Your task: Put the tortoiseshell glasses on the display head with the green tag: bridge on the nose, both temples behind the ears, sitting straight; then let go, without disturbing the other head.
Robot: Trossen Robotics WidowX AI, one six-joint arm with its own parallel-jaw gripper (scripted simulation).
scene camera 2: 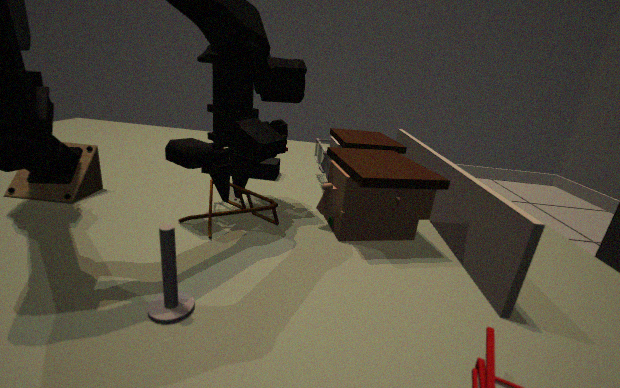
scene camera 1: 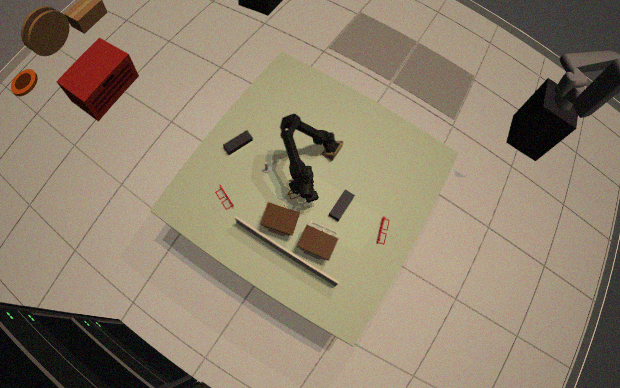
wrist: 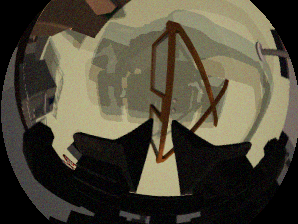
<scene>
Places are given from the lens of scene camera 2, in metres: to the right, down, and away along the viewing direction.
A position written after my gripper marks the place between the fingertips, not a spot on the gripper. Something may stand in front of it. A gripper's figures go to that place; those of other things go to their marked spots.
my gripper (scene camera 2: pixel 231 199): -0.13, 0.01, 0.52
display head (scene camera 2: pixel 372 195): 0.08, 0.00, 0.43
pale upright board (scene camera 2: pixel 494 240): 0.21, 0.05, 0.36
</scene>
